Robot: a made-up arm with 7 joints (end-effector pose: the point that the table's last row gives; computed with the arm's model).
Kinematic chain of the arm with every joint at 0, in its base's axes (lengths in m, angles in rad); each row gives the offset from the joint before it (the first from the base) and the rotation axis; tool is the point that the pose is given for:
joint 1: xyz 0 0 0.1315 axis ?
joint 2: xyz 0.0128 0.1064 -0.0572 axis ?
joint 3: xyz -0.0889 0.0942 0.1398 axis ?
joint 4: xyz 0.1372 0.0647 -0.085 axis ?
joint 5: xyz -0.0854 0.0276 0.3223 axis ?
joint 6: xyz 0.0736 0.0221 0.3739 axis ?
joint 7: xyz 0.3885 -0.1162 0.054 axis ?
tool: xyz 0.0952 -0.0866 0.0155
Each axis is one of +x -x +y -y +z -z.
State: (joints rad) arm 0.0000 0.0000 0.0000 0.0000 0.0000 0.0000 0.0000
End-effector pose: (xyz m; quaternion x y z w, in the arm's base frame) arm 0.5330 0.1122 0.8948 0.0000 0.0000 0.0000 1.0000
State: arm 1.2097 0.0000 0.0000 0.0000 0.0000 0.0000 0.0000
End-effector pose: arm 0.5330 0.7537 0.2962 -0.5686 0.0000 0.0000 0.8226
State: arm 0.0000 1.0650 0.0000 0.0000 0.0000 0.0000 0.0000
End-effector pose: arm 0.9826 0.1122 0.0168 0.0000 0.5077 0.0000 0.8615
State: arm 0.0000 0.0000 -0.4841 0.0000 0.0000 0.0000 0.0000
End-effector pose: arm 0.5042 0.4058 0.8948 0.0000 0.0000 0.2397 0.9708
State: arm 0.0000 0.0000 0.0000 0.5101 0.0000 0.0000 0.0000
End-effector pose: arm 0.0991 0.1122 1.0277 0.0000 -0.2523 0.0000 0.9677
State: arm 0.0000 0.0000 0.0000 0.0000 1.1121 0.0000 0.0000
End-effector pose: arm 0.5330 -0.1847 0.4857 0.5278 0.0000 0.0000 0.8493
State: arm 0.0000 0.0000 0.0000 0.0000 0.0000 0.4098 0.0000
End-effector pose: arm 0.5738 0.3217 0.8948 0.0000 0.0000 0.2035 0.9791
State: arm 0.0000 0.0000 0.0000 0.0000 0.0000 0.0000 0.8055
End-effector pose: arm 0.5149 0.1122 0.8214 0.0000 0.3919 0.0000 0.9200
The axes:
joint 1: -x
joint 2: +y
joint 3: -z
joint 4: -y
joint 5: +x
joint 6: +z
joint 7: +y

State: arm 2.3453 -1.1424 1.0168 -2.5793 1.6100 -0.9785 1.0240
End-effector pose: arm -0.2475 -0.2465 0.2630 0.6260 0.2084 -0.6599 0.3596
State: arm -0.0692 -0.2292 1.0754 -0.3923 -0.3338 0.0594 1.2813
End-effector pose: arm 0.2252 -0.5122 0.6368 0.2995 0.6597 -0.3227 0.6091
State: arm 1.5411 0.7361 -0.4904 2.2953 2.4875 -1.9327 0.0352
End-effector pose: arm 0.2385 -0.3283 -0.4431 0.0518 0.6232 -0.0667 0.7775
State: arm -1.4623 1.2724 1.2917 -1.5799 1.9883 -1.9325 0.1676
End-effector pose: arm 0.3509 -0.2814 0.3596 0.4129 -0.3674 0.3896 0.7367
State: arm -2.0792 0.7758 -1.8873 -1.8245 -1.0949 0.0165 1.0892
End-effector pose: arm -0.7843 -0.3323 0.7609 -0.5356 -0.4368 0.3265 0.6448
